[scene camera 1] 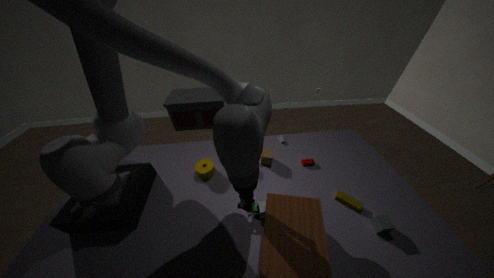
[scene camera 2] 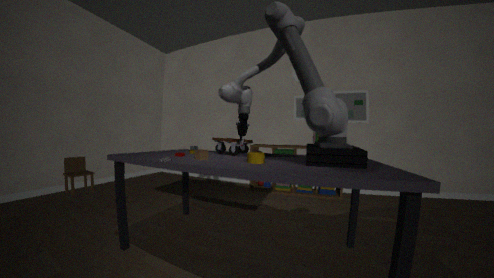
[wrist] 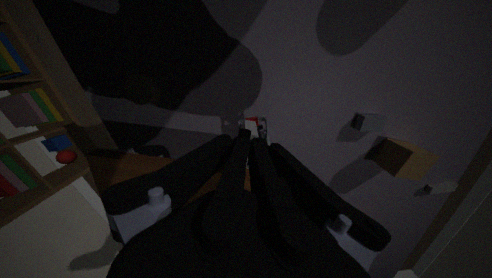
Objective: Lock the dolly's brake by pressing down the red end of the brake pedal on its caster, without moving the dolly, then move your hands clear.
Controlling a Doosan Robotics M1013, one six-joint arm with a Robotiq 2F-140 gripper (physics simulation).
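Frame: origin at the arm's base, x down, y ahead, z right, level; centimetres.
Seen in the pictures: gripper, fingertip midpoint: point(scene camera 1: 250, 210) point(scene camera 2: 241, 144) point(wrist: 248, 129); arm's base, link origin: point(scene camera 1: 104, 191) point(scene camera 2: 331, 146).
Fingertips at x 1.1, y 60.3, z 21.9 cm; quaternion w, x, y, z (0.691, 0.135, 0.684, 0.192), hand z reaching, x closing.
Offsets run from my fingertips to a thing's top centre. "pt": to the spot under its first point. Level surfaces: height alone.
The dolly, with its orange-brown wooden deck point(scene camera 1: 295, 235) point(scene camera 2: 227, 140) point(wrist: 132, 167), stands upright on its casters on the table {dx +8.6 cm} point(scene camera 1: 185, 230) point(scene camera 2: 280, 172). The brake pedal's red end {pt dy -1.1, dx +0.1, dz -1.2 cm} point(wrist: 254, 120) shows just beyond the fingertips in the wrist view; a green part {pt dy +2.7, dx +0.1, dz -0.3 cm} point(scene camera 1: 256, 208) of the caster assembly shows beside the deck in scene camera 1, where the red end cannot be made out. My gripper point(scene camera 1: 246, 206) point(scene camera 2: 241, 136) point(wrist: 248, 129) is shut and empty, pointing down at the pedal beside the deck's edge. The fingertips partly cover the pedal, and whether they touch it cannot be told.
A yellow cylinder {dy -16.9, dx +3.2, dz -29.7 cm} point(scene camera 1: 205, 169) point(scene camera 2: 256, 158), a wooden block {dy +17.8, dx +2.6, dz -29.3 cm} point(scene camera 1: 267, 158) point(scene camera 2: 201, 155) point(wrist: 407, 160) and a red brick {dy +40.0, dx +6.2, dz -21.2 cm} point(scene camera 1: 308, 162) point(scene camera 2: 180, 154) lie on the far side of the dolly in scene camera 1. A yellow bar {dy +46.2, dx +6.2, dz +4.4 cm} point(scene camera 1: 349, 200) and a grey block {dy +51.6, dx +3.4, dz +17.3 cm} point(scene camera 1: 382, 223) lie right of the deck.
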